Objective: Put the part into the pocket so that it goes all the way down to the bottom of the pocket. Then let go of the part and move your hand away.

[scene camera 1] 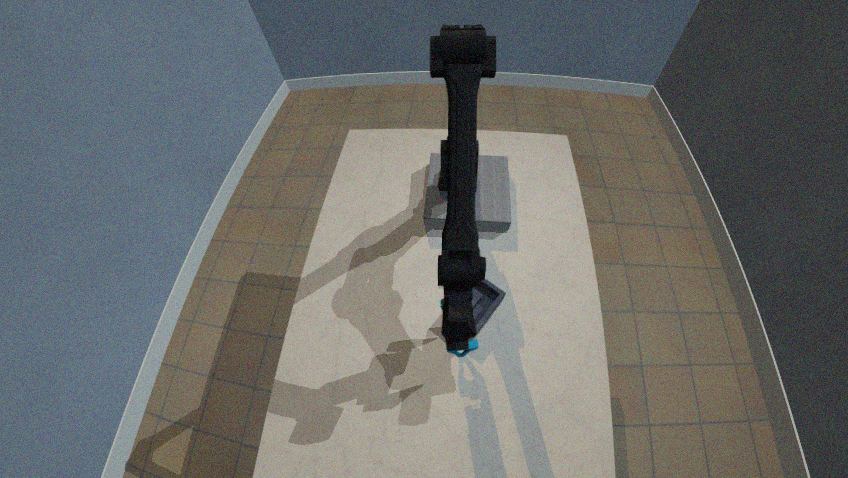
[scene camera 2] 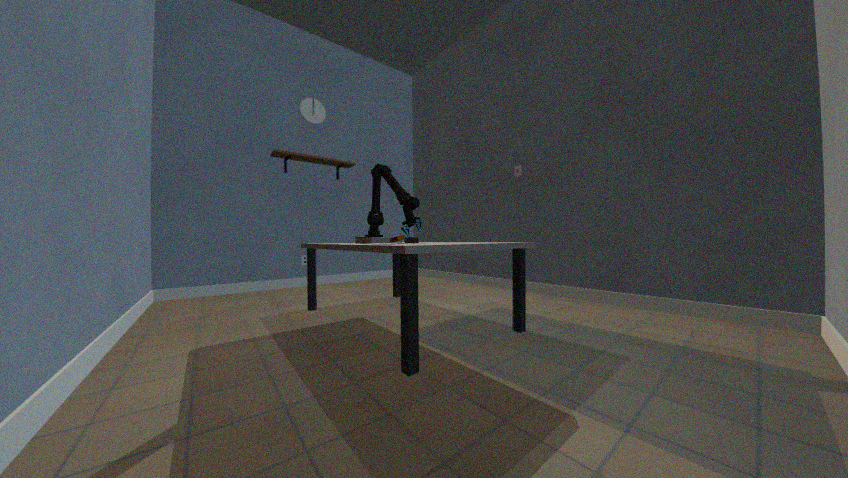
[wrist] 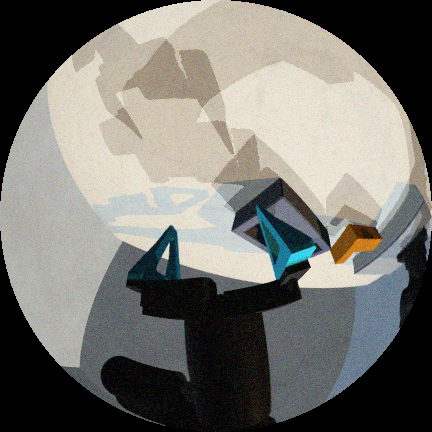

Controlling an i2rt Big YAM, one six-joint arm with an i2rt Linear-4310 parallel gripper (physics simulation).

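Places are measured from the arm's base along level axes (x ahead, y left, z up), in metres.
Pixels of known places: gripper, between the fingertips: (scene camera 2: 414, 234) (wrist: 213, 218); arm's base, origin of its link: (scene camera 2: 373, 236).
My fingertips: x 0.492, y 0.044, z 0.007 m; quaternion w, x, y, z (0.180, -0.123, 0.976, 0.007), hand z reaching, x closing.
Observation:
For each thing: its top centre in the pictures, then the offset to it from my fingertips. Level surfaces: height alone.
- orange L-shaped part, centre of its top: (wrist: 361, 258) (scene camera 2: 397, 235) dx -0.249, dy +0.021, dz +0.003 m
- dark grey block with the pocket, centre of its top: (wrist: 287, 242) (scene camera 1: 477, 303) (scene camera 2: 411, 237) dx -0.101, dy +0.040, dz -0.017 m
- pale table, height of its surface: dz -0.053 m
The orange L-shaped part (scene camera 2: 397, 238) (wrist: 356, 245) lies outside the pocket, on the robot base's side of the pocket block. It looks tilted in scene camera 2; the arm hides it in scene camera 1. The dark grey block with the pocket (scene camera 1: 494, 306) (scene camera 2: 411, 240) (wrist: 306, 226) sits on the table, turned at an angle and partly covered by the arm and a finger. My gripper (scene camera 1: 459, 326) (scene camera 2: 411, 229) (wrist: 213, 218) is open and empty, with its blue fingers low over the table near the block. Whether a finger touches the block is unclear.
The grey base plate (scene camera 1: 494, 190) (wrist: 395, 235) stands behind the part and block on the pale table (scene camera 1: 552, 296) (scene camera 2: 463, 244). The black arm (scene camera 1: 462, 118) (scene camera 2: 396, 188) arches over them. A wall shelf (scene camera 2: 312, 158) is far behind.

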